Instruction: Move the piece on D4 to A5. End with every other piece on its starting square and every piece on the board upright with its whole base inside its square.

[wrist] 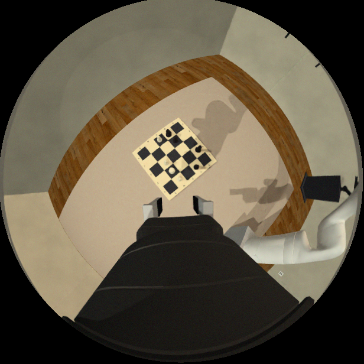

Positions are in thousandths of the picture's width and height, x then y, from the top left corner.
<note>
I see my gripper (488,559) and a chessboard (499,427).
</note>
